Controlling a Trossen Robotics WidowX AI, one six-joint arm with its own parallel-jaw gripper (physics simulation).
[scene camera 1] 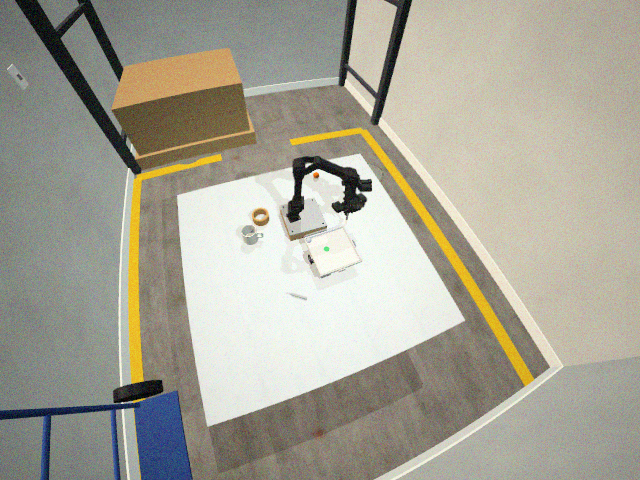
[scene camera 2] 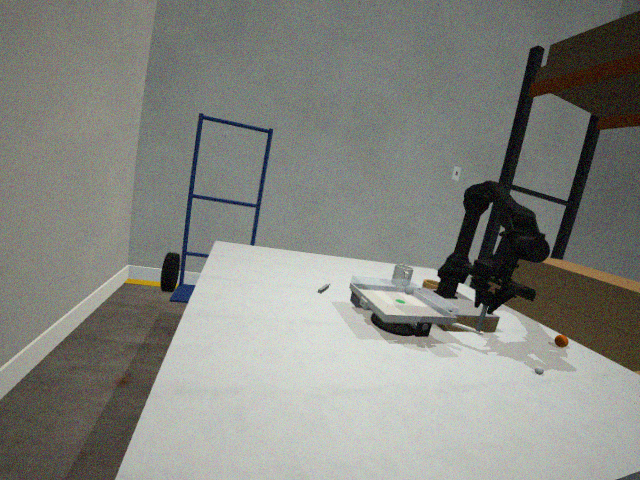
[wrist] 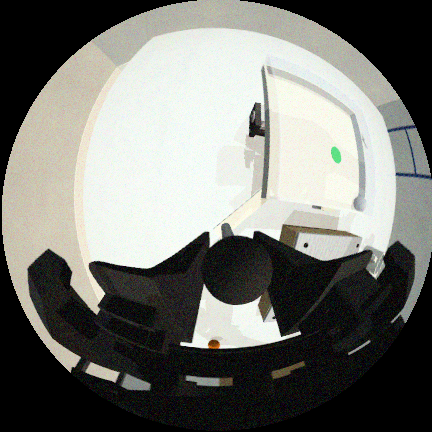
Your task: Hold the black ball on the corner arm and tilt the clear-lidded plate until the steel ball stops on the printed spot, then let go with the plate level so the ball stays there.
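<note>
Clear-lidded plate in sight, my gripper too. Gripper also in the wrist view.
</note>
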